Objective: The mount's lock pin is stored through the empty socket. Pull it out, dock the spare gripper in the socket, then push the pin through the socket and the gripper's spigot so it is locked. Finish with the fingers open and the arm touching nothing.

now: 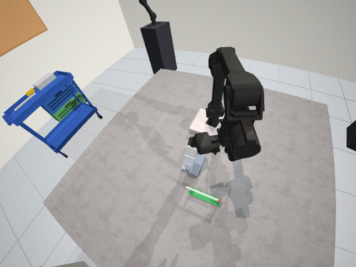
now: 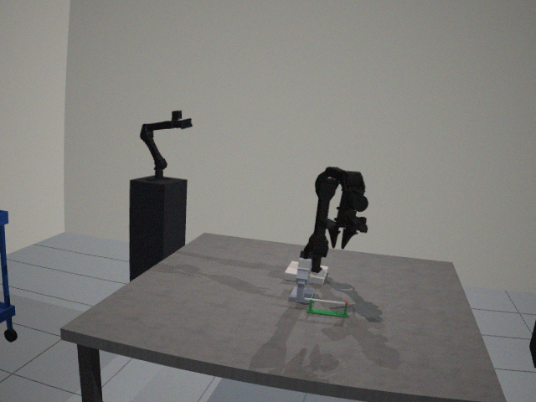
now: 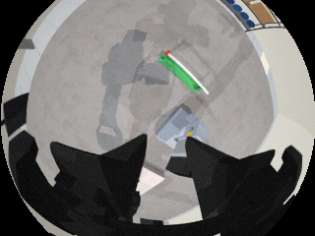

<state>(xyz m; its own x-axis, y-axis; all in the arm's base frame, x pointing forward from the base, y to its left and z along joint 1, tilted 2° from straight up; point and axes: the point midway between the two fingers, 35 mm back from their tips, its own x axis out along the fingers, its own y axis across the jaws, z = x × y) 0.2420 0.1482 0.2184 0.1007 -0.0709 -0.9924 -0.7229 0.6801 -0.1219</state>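
Right now my gripper tip is 180 mm above the green cradle, 120 mm short of it and 10 mm to the right of it. From my gripper tip the other things lie so: mount (150 mm below, 110 mm to the right, 30 mm ahead); spare gripper (120 mm to the right, 90 mm below).
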